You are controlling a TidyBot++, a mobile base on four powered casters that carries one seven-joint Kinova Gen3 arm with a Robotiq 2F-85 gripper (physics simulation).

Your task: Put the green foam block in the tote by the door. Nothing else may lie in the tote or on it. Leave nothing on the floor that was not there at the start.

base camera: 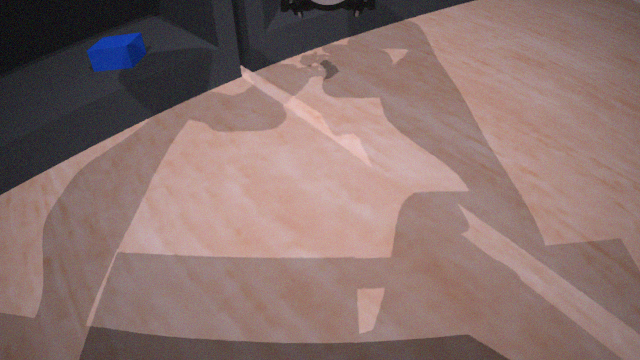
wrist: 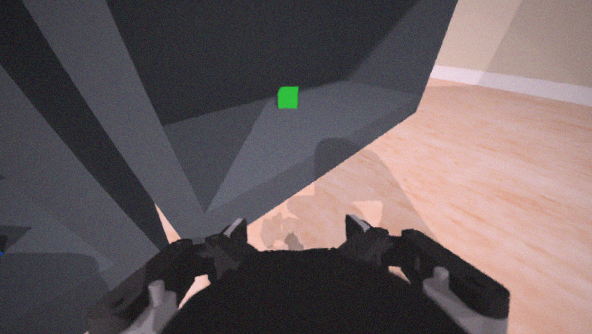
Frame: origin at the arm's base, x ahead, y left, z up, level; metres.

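Where they show: gripper, between the fingertips: (base camera: 328, 11) (wrist: 296, 227).
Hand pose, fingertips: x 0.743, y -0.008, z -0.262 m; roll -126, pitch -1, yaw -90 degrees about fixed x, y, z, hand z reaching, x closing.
Things, the pixels of their centre, and the offset from my fingertips. Level surfaces: height alone.
- green foam block, middle of its body: (wrist: 288, 96) dx +0.517, dy +0.003, dz -0.036 m
- blue block, middle of its body: (base camera: 117, 52) dx -0.017, dy +0.397, dz -0.036 m
- wooden floor, height of its surface: dz -0.134 m
The green foam block (wrist: 288, 97) sits inside a dark grey open-fronted compartment, on its bottom board, ahead of the gripper in the wrist view. It does not show in the base camera view. My gripper (wrist: 296, 227) (base camera: 328, 12) is open with nothing between its fingers. It hangs above the floor in front of the dark compartments, well apart from the green block. In the base camera view it is partly cut off at the top edge. The tote by the door does not show in either view.
A blue block (base camera: 116, 52) lies on the bottom board of the neighbouring dark compartment (base camera: 30, 145), to the left. A narrow gap parts the two dark units in the wrist view. The wooden floor (base camera: 260, 200) (wrist: 500, 165) runs in front, with arm shadows on it. A wall (wrist: 555, 45) stands at the back right.
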